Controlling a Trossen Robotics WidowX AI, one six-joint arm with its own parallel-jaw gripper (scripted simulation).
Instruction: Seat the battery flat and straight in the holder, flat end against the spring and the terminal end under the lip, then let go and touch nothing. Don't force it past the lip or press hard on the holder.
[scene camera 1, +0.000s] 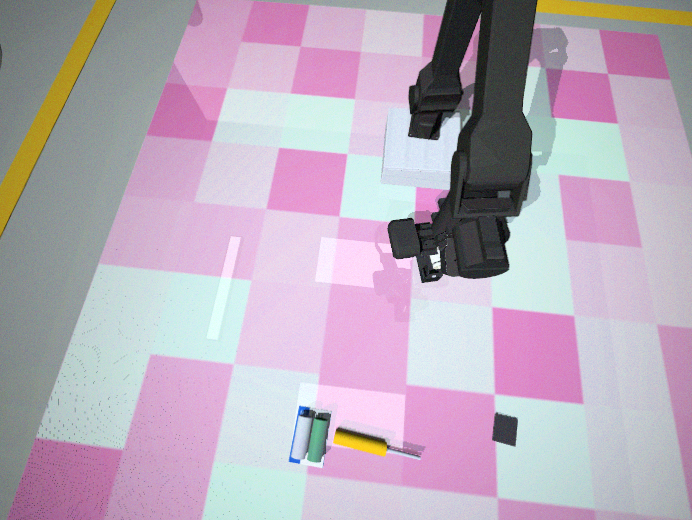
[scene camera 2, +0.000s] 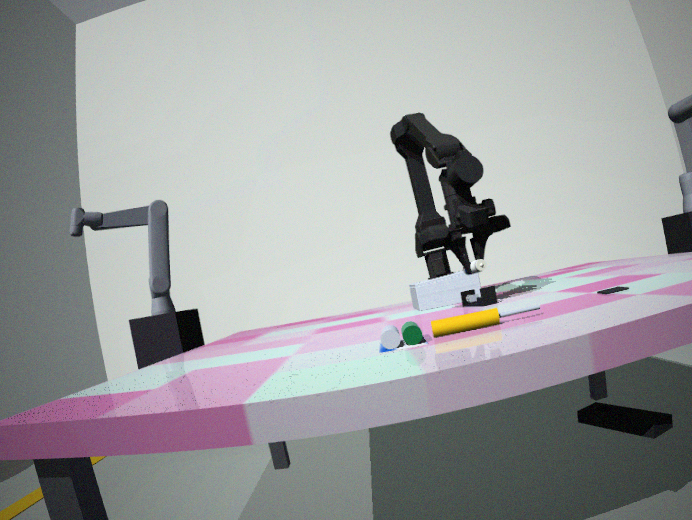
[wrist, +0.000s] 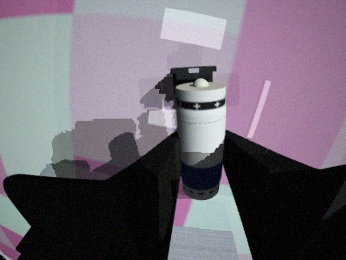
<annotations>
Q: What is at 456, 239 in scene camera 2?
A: My gripper.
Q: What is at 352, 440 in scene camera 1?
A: A yellow-handled screwdriver.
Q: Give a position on a battery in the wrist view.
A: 201, 112
</annotations>
